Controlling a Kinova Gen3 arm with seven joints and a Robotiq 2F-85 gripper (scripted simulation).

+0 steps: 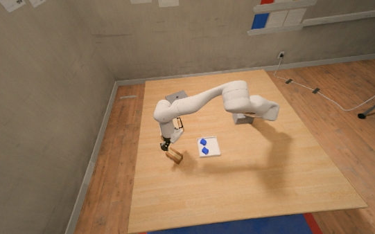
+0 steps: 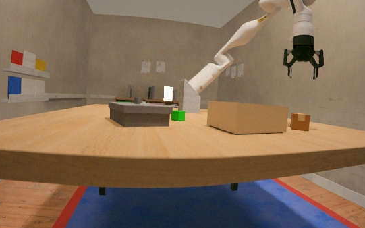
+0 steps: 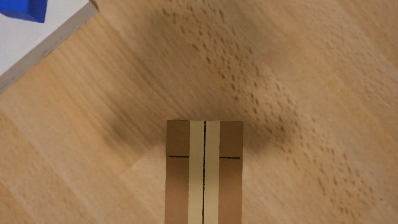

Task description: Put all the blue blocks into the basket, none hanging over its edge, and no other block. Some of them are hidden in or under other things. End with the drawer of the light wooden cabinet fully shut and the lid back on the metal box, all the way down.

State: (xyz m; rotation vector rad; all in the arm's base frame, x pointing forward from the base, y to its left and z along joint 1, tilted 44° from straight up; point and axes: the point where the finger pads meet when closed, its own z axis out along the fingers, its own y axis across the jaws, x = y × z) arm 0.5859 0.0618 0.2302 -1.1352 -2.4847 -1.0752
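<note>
Now: the brown cardboard box 15 cm below my hand. The rest, counted from my hand: red block: 17 cm below, 2 cm to the left, 2 cm behind; light wooden cabinet: 25 cm to the right, 15 cm below; drawer: 25 cm to the right, 15 cm below, 1 cm behind.
</note>
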